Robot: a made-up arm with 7 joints.
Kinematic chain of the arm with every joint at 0, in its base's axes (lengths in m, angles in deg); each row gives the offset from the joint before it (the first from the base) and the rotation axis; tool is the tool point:
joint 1: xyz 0 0 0 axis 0 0.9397 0.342
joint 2: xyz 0 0 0 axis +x
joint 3: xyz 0 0 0 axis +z
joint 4: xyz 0.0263 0 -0.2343 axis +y
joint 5: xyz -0.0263 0 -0.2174 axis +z
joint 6: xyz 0 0 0 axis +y
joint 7: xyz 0 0 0 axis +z
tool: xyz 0 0 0
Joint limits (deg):
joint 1: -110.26..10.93
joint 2: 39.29..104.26
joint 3: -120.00..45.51
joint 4: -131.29..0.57
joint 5: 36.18..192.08
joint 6: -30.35..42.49
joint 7: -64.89..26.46
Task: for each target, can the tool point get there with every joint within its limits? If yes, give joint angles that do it. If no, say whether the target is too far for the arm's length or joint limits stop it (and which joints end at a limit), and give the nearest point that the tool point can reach.
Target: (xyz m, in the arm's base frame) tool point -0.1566 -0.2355 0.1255
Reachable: no: joint limits stop it (at a limit: joint 1, joint 2, joint 4) | nearest point 0.0690 -0.1329 0.1807 | short by 0.254 m
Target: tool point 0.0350 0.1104 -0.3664
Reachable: yes | joints -12.34 53.59 -101.73 -78.01 93.92 28.74 -26.64
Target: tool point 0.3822 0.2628 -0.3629
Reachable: no: too far | nearest point 0.2949 0.2041 -0.2796 | short by 0.134 m
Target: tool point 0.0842 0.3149 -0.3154
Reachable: yes | joints -11.40 54.84 -88.10 -21.50 58.30 24.73 17.56
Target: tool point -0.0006 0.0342 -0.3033
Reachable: yes | joints -12.88 56.93 -106.11 -109.08 171.27 -24.03 -10.01
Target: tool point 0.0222 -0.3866 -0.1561
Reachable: no: joint limits stop it (at a limit: joint 2, joint 4) | nearest point 0.1447 -0.1170 -0.1430 | short by 0.296 m
